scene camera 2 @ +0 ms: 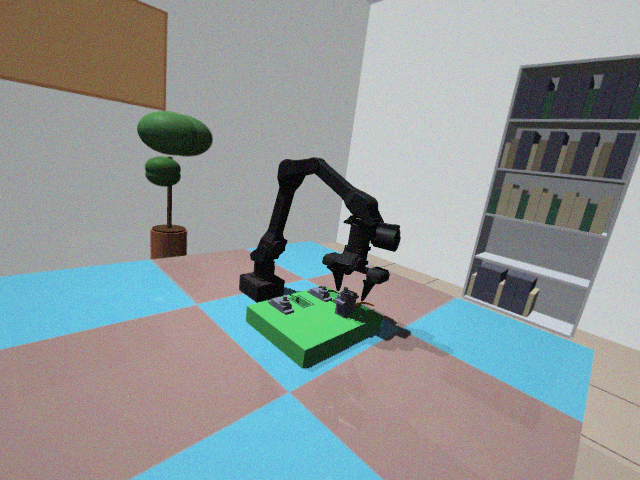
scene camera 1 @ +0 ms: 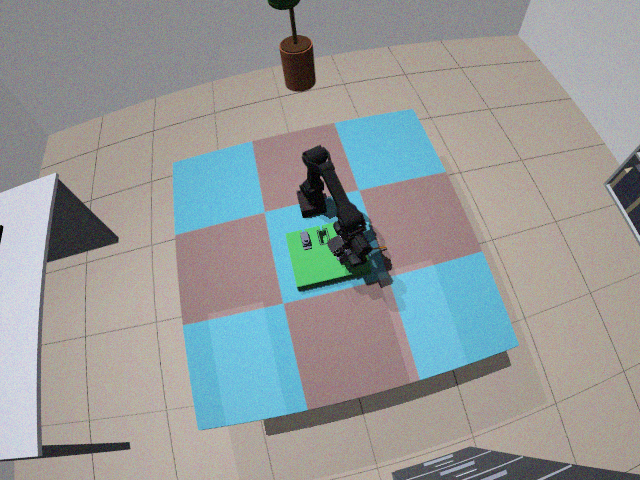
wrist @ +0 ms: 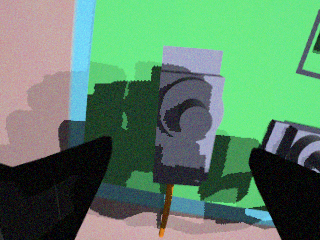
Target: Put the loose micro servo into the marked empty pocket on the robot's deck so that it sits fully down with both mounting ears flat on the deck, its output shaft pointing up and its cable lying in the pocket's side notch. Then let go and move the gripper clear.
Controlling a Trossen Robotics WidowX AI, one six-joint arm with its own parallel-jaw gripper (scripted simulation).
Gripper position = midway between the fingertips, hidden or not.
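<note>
Green deck (scene camera 2: pixel 308 335), (scene camera 1: pixel 314 267), (wrist: pixel 261 54). Micro servo (wrist: pixel 190 109). My gripper (scene camera 2: pixel 350 295), (wrist: pixel 181 150): open, holding nothing.
</note>
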